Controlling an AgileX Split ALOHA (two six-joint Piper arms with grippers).
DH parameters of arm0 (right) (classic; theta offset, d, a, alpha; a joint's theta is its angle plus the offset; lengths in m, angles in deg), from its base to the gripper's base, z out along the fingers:
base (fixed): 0 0 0 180
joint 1: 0 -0.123 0 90
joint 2: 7.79 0 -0.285 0
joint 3: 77.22 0 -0.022 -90
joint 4: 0 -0.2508 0 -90
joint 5: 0 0 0.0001 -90
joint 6: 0 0.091 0 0
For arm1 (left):
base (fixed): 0 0 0 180
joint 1: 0 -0.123 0 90
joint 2: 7.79 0 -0.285 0
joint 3: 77.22 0 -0.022 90
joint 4: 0 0.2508 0 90
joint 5: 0 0 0.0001 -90
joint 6: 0 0.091 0 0
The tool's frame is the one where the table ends.
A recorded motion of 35 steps. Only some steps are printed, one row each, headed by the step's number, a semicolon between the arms.
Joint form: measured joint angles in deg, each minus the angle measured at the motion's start. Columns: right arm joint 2, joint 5, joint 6, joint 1, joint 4, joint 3; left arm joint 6, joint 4, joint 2, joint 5, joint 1, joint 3.
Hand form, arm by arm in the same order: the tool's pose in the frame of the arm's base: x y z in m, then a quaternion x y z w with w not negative. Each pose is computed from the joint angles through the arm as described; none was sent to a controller.
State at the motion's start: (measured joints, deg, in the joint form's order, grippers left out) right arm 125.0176 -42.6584 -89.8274 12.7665 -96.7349 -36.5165; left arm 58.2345 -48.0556 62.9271 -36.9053 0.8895 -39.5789
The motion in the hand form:
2: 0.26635 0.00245 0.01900 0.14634 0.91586 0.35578 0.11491; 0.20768 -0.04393 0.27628 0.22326 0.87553 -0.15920 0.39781
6: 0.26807 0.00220 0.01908 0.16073 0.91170 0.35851 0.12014; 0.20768 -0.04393 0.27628 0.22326 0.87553 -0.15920 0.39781
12: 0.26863 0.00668 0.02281 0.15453 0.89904 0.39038 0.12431; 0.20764 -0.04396 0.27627 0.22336 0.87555 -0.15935 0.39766
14: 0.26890 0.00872 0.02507 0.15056 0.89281 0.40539 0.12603; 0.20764 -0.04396 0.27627 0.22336 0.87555 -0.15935 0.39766
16: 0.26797 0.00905 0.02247 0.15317 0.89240 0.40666 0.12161; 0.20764 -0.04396 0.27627 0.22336 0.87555 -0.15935 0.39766
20: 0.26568 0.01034 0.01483 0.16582 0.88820 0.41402 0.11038; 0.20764 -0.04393 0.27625 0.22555 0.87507 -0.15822 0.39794
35: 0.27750 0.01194 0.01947 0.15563 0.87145 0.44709 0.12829; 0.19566 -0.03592 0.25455 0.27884 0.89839 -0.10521 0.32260
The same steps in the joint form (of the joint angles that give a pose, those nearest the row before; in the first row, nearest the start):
2: 0.21 -0.06 0.00 0.00 -0.93 0.00; 0.00 0.00 0.00 0.00 0.00 0.00
6: 0.33 -0.43 0.00 0.00 -2.73 0.00; 0.00 0.00 0.00 0.00 0.00 0.00
12: 0.51 -4.48 -0.24 0.00 -2.64 0.05; 0.00 0.00 0.00 -0.03 0.00 0.00
14: 0.50 -6.39 -0.24 0.00 -2.40 0.05; 0.00 0.00 0.00 -0.03 0.00 0.00
16: 1.11 -6.52 -0.24 0.00 -2.46 0.05; 0.00 0.00 0.00 -0.03 0.00 0.00
20: 3.07 -7.42 -0.24 0.00 -3.27 0.05; 0.26 0.04 0.00 -0.03 0.00 0.00
35: 3.76 -11.77 -0.09 0.00 -3.20 -2.25; -4.07 14.12 -0.03 -3.36 0.00 2.19

